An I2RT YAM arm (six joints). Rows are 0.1 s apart.
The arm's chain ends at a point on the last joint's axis. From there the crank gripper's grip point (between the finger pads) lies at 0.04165 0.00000 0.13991 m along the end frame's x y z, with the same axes.
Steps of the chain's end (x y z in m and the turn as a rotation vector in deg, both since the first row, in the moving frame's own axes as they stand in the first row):
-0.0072 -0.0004 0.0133 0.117 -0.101 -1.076
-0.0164 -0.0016 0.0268 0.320 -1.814 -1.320
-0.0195 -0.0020 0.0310 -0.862 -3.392 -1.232
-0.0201 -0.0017 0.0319 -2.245 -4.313 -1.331
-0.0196 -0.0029 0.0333 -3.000 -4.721 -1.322
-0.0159 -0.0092 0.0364 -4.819 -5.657 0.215
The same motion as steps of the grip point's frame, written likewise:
-0.0075 -0.0015 0.0134 0.117 -0.101 -1.076
-0.0209 -0.0033 0.0280 0.320 -1.814 -1.320
-0.0278 -0.0007 0.0332 -0.862 -3.392 -1.232
-0.0307 0.0030 0.0345 -2.245 -4.313 -1.331
-0.0312 0.0037 0.0361 -3.000 -4.721 -1.322
-0.0299 0.0028 0.0393 -4.819 -5.657 0.215

